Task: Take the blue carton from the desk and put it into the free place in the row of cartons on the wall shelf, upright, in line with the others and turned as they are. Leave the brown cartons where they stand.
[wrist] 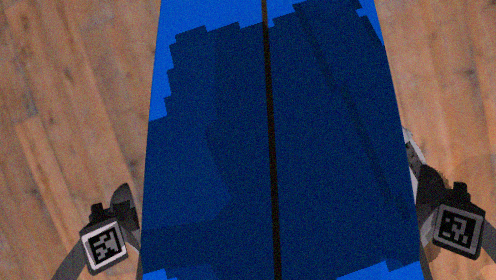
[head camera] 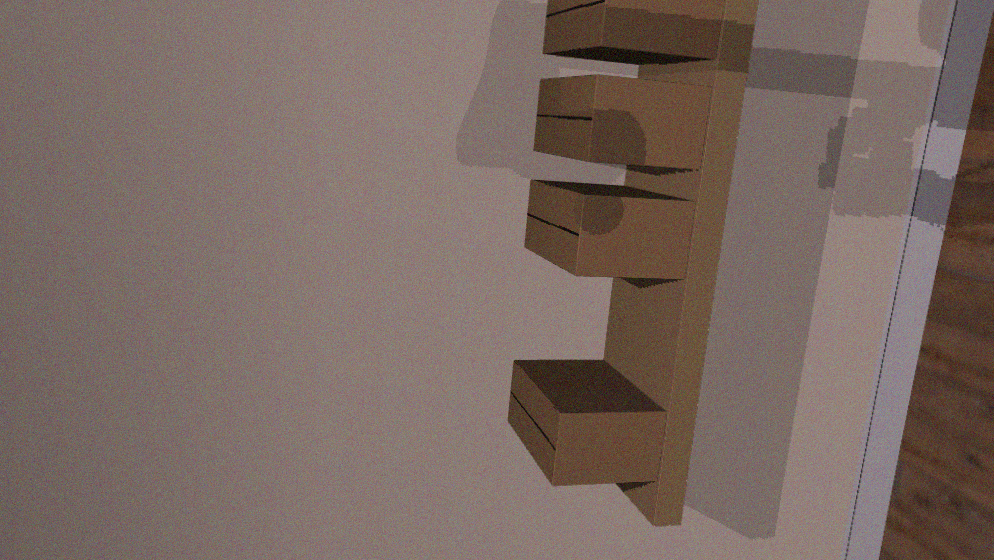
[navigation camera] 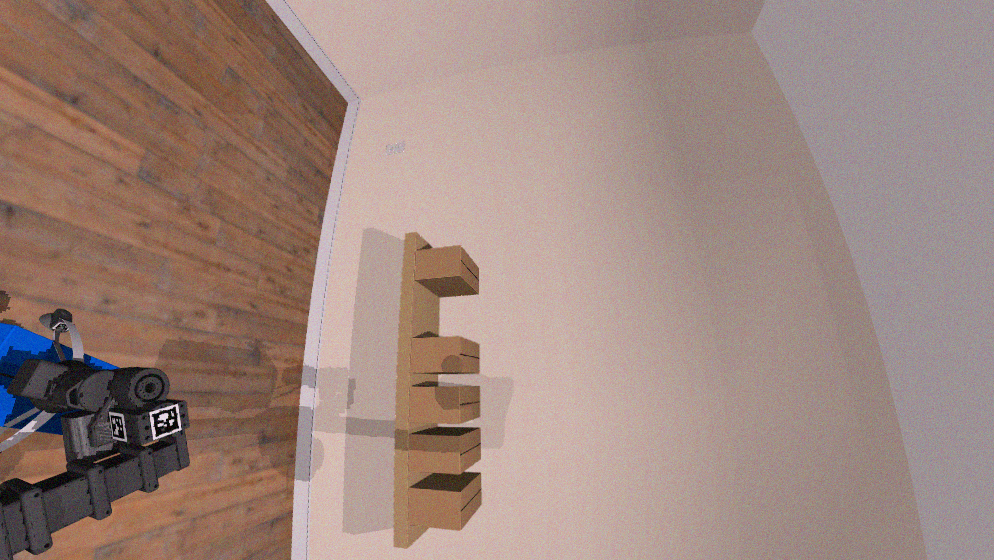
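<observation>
The blue carton fills the middle of the wrist view, a dark seam running along its face. My gripper is shut on it, one fingertip at each side. In the navigation view carton and gripper are at the lower left, over floor and apart from the shelf; the carton is partly cut off and hidden by the wrist. The wall shelf appears sideways. Its free place is the wide gap between the end brown carton and the neighbouring brown carton. The desk does not show.
More brown cartons stand beyond that neighbour, among them one carton close beside it. The telescoping arm reaches in from the lower left of the navigation view. The baseboard borders the wooden floor. Robot shadows cross wall and shelf.
</observation>
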